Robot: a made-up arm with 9 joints. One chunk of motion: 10 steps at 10 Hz.
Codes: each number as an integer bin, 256 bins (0 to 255) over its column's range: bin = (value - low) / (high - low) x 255, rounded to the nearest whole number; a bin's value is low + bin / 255 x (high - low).
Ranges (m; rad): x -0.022..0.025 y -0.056..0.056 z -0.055..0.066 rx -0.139..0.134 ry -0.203..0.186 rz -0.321..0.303
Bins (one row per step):
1: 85 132 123 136 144 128
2: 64 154 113 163 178 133
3: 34 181 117 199 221 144
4: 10 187 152 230 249 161
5: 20 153 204 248 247 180
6: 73 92 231 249 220 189
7: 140 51 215 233 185 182
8: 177 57 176 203 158 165
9: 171 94 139 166 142 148
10: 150 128 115 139 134 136
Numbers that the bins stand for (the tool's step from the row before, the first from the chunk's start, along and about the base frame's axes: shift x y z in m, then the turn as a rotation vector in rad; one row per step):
1: -0.00633 0.00198 0.00336 0.00660 0.01667 -0.00778
2: -0.01020 0.01164 -0.00138 0.03551 0.06854 0.00446
3: -0.01573 0.02350 0.00052 0.07405 0.13413 0.03138
4: -0.02016 0.02613 0.01713 0.10724 0.17685 0.07298
5: -0.01831 0.01120 0.04180 0.12651 0.17380 0.11947
6: -0.00855 -0.01559 0.05461 0.12758 0.13261 0.14149
7: 0.00380 -0.03360 0.04702 0.11045 0.07922 0.12436
8: 0.01062 -0.03096 0.02851 0.07833 0.03803 0.08276
9: 0.00952 -0.01471 0.01096 0.03872 0.01362 0.04116
10: 0.00565 0.00022 -0.00043 0.00981 0.00142 0.01180

